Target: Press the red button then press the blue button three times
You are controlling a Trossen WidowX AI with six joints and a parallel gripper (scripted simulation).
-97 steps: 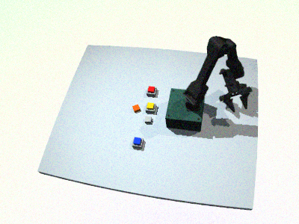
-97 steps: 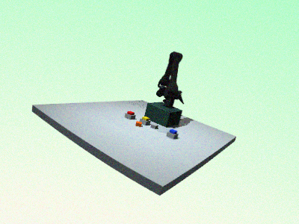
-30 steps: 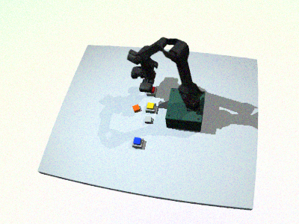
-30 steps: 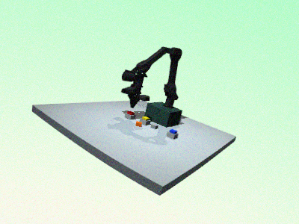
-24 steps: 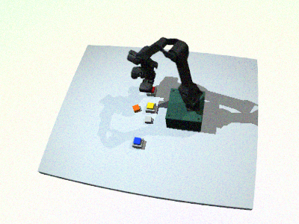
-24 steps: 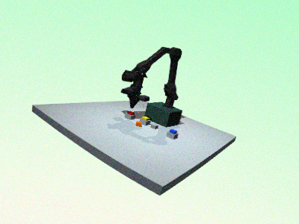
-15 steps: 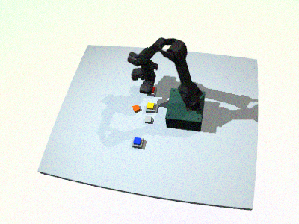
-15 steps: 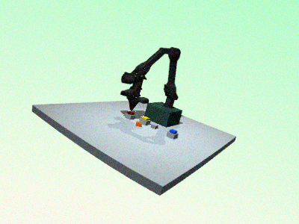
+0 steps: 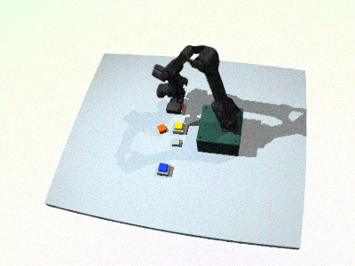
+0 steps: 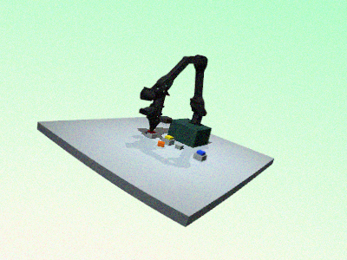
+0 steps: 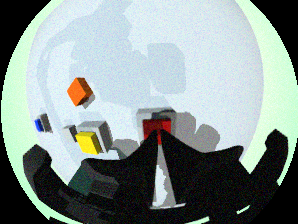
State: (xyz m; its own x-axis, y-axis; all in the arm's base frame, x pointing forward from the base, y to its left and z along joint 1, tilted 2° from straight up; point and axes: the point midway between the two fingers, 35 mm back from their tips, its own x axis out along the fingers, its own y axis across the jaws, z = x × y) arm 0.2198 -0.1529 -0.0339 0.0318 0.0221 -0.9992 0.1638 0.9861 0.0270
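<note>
Right now my gripper tip is 310 mm to the right of the blue button and 60 mm short of it. The rest, counted from my gripper tip: orange block (110 mm to the left, 80 mm ahead, 20 mm below); then red button (10 mm below); then yellow button (110 mm to the left).
</note>
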